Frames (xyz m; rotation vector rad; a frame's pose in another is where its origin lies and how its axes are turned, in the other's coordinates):
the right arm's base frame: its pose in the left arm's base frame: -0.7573 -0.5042 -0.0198 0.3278 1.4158 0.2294
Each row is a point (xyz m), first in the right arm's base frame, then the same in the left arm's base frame.
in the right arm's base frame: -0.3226 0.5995 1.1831
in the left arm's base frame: 0.3889 -0.1594 0.6364
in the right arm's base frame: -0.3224 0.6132 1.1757
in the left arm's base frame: 0.3821 -0.1459 0.6402
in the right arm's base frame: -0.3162 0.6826 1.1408
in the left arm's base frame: 0.3511 -0.0759 0.6550
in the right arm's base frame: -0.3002 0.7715 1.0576
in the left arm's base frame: 0.2745 0.0198 0.6618
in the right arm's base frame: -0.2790 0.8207 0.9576
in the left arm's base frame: 0.1806 0.0818 0.6476
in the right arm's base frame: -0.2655 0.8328 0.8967
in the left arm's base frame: 0.1227 0.1030 0.6320
